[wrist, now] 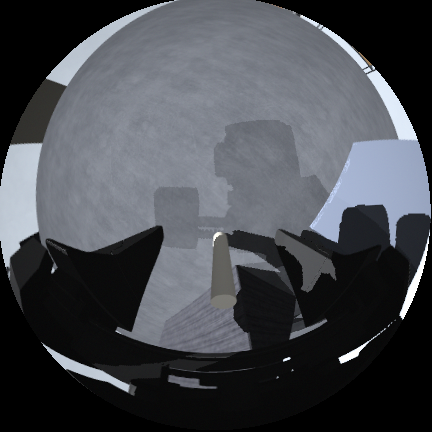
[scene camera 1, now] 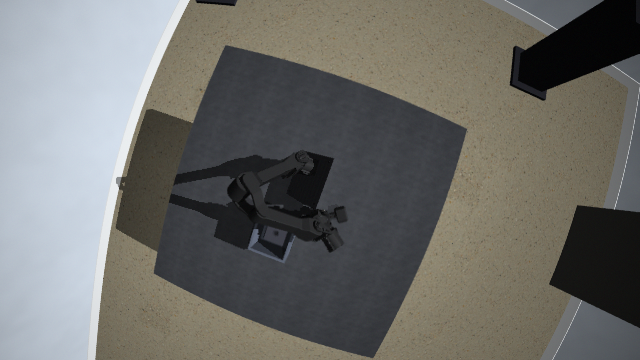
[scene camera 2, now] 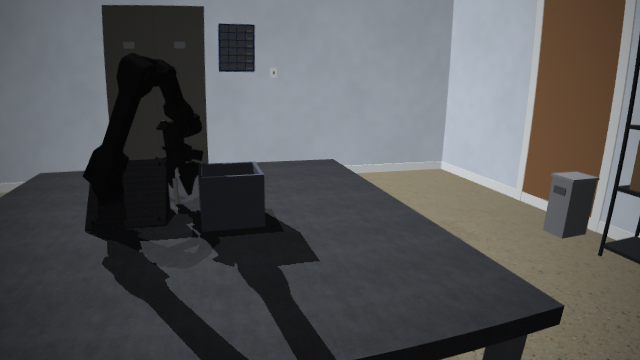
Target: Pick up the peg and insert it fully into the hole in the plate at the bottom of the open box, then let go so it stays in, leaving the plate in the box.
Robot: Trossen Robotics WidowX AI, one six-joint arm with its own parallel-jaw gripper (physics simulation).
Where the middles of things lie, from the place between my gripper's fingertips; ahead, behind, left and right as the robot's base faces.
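My gripper is 1 cm to the left of the slim peg [wrist: 222, 295] and 2 cm past it. Counted from my hand, the blue-grey box [scene camera 2: 232, 196] is 18 cm to the right, 12 cm ahead and 3 cm above.
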